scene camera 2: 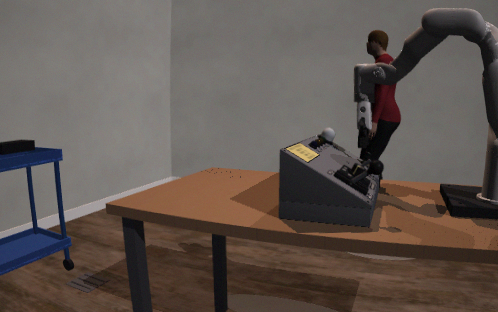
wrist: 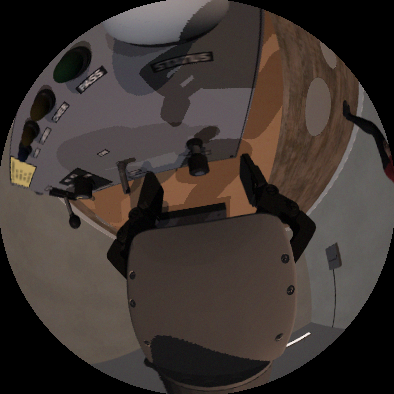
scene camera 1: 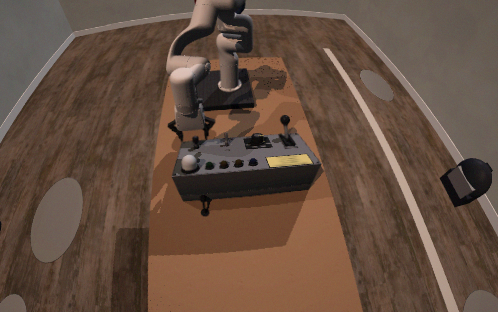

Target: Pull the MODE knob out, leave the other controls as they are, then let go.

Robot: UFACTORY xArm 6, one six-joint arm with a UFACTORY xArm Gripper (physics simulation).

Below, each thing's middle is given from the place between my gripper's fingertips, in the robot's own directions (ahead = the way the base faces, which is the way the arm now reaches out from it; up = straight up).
Labels:
The grey console (scene camera 1: 213, 170) is 180 mm to the left of my hand, 70 mm ahead of it and 60 mm below it.

